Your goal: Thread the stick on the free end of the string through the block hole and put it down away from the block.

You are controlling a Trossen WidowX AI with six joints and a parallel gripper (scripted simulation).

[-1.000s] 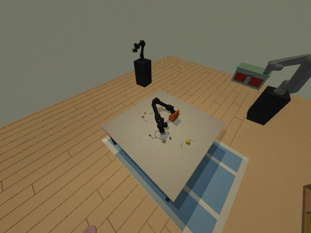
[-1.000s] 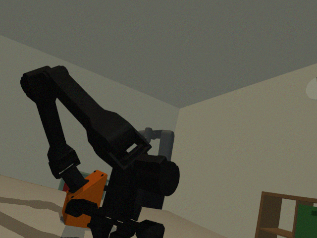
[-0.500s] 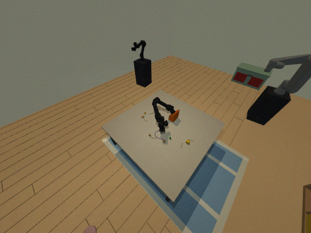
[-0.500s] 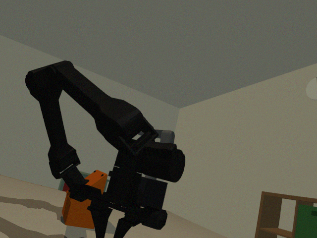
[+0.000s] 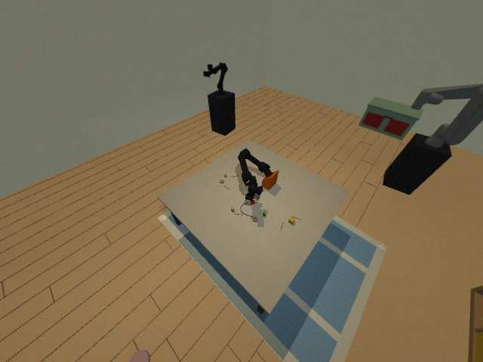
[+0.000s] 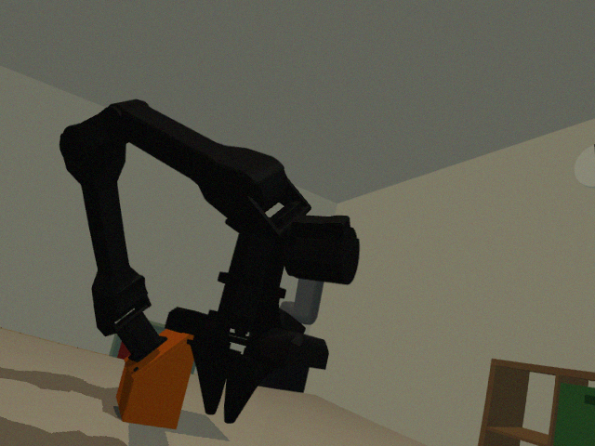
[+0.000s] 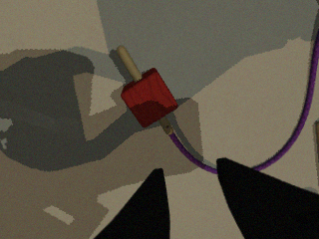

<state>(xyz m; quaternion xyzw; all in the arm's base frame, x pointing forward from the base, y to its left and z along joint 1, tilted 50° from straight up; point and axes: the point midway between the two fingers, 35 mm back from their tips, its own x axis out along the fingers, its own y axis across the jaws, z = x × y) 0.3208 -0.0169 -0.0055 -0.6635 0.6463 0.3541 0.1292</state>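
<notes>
Right now my gripper tip is 2 cm past the red block, 1 cm to the right of it and 8 cm above it. The rest, counted from my gripper tip: green piece: 4 cm ahead, 16 cm to the left, 8 cm below; then yellow cube: 4 cm behind, 38 cm to the left, 7 cm below.
</notes>
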